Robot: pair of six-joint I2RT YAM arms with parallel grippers.
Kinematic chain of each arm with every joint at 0, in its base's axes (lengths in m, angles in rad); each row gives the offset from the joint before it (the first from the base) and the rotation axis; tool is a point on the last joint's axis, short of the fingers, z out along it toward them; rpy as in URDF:
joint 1: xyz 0 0 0.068 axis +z
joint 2: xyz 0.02 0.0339 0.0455 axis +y
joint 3: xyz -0.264 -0.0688 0 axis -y
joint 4: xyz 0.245 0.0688 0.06 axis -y
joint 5: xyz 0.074 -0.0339 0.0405 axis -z
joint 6: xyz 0.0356 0 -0.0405 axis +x
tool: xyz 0 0 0 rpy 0 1.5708 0
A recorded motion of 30 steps. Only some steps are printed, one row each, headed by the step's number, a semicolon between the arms.
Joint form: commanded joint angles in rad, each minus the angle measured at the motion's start. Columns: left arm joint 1, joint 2, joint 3, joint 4, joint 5, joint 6; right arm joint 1, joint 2, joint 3, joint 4, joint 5, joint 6.
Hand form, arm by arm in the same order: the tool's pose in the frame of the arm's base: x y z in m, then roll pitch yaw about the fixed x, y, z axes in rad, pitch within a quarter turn. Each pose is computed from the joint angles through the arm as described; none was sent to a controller.
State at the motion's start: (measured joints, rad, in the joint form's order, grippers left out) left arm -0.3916 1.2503 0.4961 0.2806 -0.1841 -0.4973; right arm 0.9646 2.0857 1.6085 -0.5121 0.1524 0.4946
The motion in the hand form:
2: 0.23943 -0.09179 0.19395 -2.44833 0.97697 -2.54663; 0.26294 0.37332 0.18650 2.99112 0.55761 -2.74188
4: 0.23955 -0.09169 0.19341 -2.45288 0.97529 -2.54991; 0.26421 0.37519 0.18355 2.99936 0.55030 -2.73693
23: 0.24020 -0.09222 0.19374 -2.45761 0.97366 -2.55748; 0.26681 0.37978 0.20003 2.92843 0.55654 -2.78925
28: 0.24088 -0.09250 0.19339 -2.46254 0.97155 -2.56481; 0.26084 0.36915 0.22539 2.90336 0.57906 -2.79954
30: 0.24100 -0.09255 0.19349 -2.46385 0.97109 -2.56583; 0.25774 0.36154 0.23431 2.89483 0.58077 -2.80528
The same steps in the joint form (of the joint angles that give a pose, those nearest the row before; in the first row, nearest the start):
2: 0.0007 0.0045 0.0101 0.0153 0.0045 0.0033; 0.0047 0.0190 0.0095 -0.0159 0.0042 -0.0129
4: 0.0013 0.0063 0.0101 0.0140 0.0045 0.0034; 0.0049 0.0335 0.0222 -0.0239 0.0056 -0.0144
23: 0.0007 0.0091 0.0147 0.0094 0.0072 0.0049; 0.0034 0.0288 0.0745 -0.0472 -0.0266 0.0224
28: 0.0011 0.0134 0.0173 0.0078 0.0106 0.0064; 0.0004 -0.0459 0.0558 -0.0723 -0.0335 0.0195
30: 0.0011 0.0137 0.0184 0.0062 0.0106 0.0064; -0.0041 -0.0840 0.0346 -0.0836 -0.0394 0.0195

